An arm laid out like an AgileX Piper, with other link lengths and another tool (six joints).
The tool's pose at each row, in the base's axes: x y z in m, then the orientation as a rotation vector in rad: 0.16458 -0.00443 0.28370 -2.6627 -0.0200 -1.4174; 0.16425 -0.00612 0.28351 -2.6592 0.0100 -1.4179; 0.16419 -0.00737 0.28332 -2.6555 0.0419 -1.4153; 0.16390 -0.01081 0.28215 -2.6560 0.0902 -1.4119; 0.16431 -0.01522 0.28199 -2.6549 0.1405 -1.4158; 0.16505 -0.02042 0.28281 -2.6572 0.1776 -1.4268; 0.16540 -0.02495 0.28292 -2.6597 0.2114 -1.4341; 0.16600 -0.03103 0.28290 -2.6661 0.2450 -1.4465; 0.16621 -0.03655 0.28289 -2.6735 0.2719 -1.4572; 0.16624 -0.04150 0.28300 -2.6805 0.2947 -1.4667; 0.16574 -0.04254 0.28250 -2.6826 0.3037 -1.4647; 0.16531 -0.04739 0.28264 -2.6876 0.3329 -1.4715; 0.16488 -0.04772 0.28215 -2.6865 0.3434 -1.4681; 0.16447 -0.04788 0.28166 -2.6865 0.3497 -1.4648; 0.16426 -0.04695 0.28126 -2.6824 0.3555 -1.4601; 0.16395 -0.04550 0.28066 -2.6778 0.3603 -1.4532
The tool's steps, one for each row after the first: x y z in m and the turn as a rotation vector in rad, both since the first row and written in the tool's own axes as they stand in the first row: -0.00026 0.00167 -0.00036 -0.0067 0.0026 0.0188; -0.00039 0.00293 -0.00045 -0.0129 0.0036 0.0394; -0.00136 0.00644 -0.00045 -0.0279 0.0035 0.0678; -0.00106 0.01086 -0.00053 -0.0458 0.0082 0.0958; 0.00028 0.01599 -0.00098 -0.0651 0.0153 0.1126; 0.00078 0.02050 -0.00128 -0.0822 0.0201 0.1282; 0.00138 0.02657 -0.00148 -0.1045 0.0265 0.1403; 0.00175 0.03206 -0.00194 -0.1245 0.0313 0.1485; 0.00209 0.03697 -0.00256 -0.1423 0.0354 0.1549; 0.00145 0.03802 -0.00281 -0.1466 0.0339 0.1593; 0.00155 0.04278 -0.00381 -0.1645 0.0373 0.1704; 0.00092 0.04313 -0.00393 -0.1665 0.0362 0.1773; 0.00029 0.04331 -0.00402 -0.1677 0.0345 0.1815; -0.00020 0.04242 -0.00386 -0.1651 0.0334 0.1877; -0.00094 0.04102 -0.00362 -0.1609 0.0312 0.1942
